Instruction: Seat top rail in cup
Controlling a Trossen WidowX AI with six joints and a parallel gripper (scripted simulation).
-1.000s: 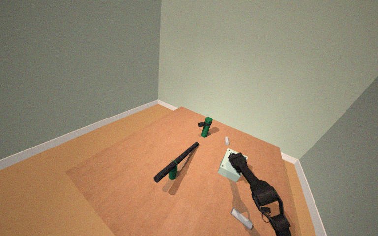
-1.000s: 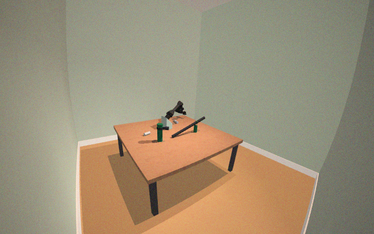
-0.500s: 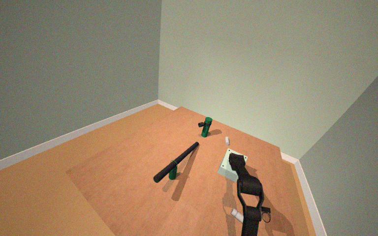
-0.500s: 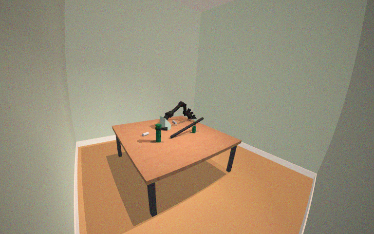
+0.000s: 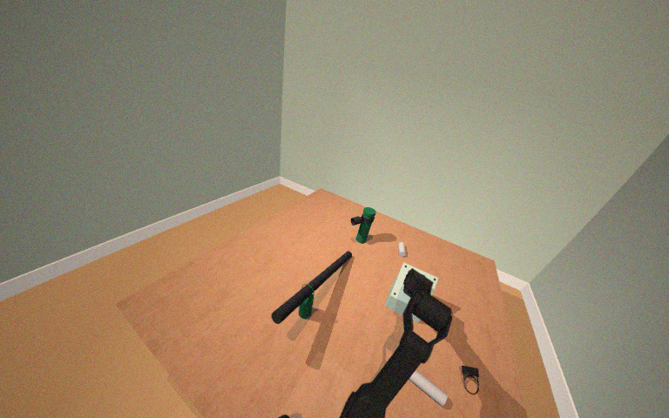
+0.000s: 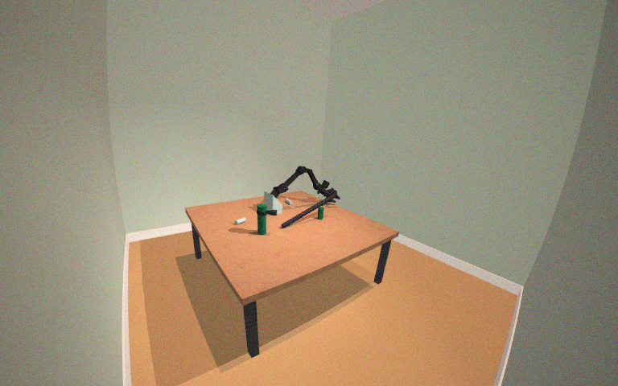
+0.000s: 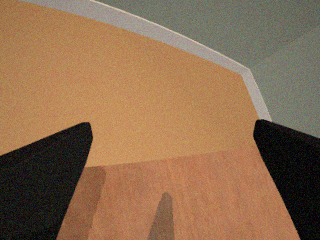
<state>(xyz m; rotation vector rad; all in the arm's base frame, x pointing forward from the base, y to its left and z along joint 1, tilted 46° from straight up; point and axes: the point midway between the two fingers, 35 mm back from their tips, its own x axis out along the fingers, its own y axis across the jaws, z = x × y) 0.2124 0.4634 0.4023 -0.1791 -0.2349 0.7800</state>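
My gripper tip is 88 cm to the left of the dark rail-end cup, 10 cm below it and 9 cm short of it. From my gripper tip the other things lie so: small green post (40 cm to the right, 12 cm ahead, 5 cm above).
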